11 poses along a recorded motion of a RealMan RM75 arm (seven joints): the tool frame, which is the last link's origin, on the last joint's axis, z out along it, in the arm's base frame.
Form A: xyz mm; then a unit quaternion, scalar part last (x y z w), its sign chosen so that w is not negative.
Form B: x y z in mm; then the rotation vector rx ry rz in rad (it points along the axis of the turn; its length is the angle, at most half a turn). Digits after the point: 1 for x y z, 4 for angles.
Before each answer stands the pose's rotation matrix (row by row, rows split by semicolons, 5 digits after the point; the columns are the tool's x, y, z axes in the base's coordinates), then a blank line. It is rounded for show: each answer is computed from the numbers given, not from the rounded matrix.
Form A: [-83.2 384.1 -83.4 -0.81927 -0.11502 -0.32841 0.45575]
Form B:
0.75783 0.48781 0.43327; -0.11088 -0.55812 0.82232; 0.64296 -0.67122 -0.36887

[-83.2 384.1 -83.4 -2.0205 -0.2837 -0.8099]
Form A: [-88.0 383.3 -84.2 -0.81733 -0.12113 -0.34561 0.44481]
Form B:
0.73176 0.50547 0.45719; -0.10945 -0.57494 0.81084; 0.67271 -0.64338 -0.36540

[-88.0 383.3 -84.2 -2.0256 -0.3002 -0.8565]
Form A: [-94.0 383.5 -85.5 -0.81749 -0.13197 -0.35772 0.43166]
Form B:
0.70924 0.52460 0.47093; -0.09306 -0.59251 0.80017; 0.69880 -0.61134 -0.37141

[-94.0 383.5 -85.5 -2.0381 -0.3290 -0.8919]
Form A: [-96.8 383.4 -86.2 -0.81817 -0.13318 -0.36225 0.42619]
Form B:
0.70208 0.52670 0.47924; -0.09085 -0.60125 0.79388; 0.70628 -0.60090 -0.37428

[-96.8 383.4 -86.2 -2.0449 -0.3329 -0.9054]
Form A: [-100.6 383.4 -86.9 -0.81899 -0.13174 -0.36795 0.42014]
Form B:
0.69452 0.52497 0.49199; -0.09339 -0.61226 0.78512; 0.71339 -0.59123 -0.37619

[-100.6 383.4 -86.9 -2.0527 -0.3302 -0.9222]
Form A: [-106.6 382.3 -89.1 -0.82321 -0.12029 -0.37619 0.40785]
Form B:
0.68802 0.50490 0.52124; -0.10881 -0.63838 0.76199; 0.71748 -0.58099 -0.38428

[-106.6 382.3 -89.1 -2.0749 -0.3032 -0.9482]
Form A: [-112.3 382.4 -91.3 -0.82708 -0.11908 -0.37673 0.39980]
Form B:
0.68779 0.49821 0.52795; -0.10426 -0.65196 0.75105; 0.71838 -0.57161 -0.39647

[-112.3 382.4 -91.3 -2.0925 -0.3013 -0.9531]
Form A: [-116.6 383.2 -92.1 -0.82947 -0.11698 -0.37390 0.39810]
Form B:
0.69303 0.49177 0.52714; -0.10364 -0.65566 0.74791; 0.71342 -0.57295 -0.40342

[-116.6 383.2 -92.1 -2.1002 -0.2962 -0.9467]
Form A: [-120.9 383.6 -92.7 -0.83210 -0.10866 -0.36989 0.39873]
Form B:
0.70275 0.47580 0.52892; -0.11414 -0.65842 0.74395; 0.70222 -0.58318 -0.40839

[-120.9 383.6 -92.7 -2.1063 -0.2750 -0.9363]
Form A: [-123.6 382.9 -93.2 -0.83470 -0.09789 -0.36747 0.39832]
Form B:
0.71077 0.45616 0.53547; -0.12932 -0.66352 0.73690; 0.69144 -0.59301 -0.41261

[-123.6 382.9 -93.2 -2.1132 -0.2478 -0.9303]
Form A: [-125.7 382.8 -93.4 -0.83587 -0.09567 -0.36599 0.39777]
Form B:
0.71380 0.45109 0.53573; -0.13122 -0.66525 0.73500; 0.68795 -0.59494 -0.41566

[-125.7 382.8 -93.4 -2.1167 -0.2423 -0.9268]
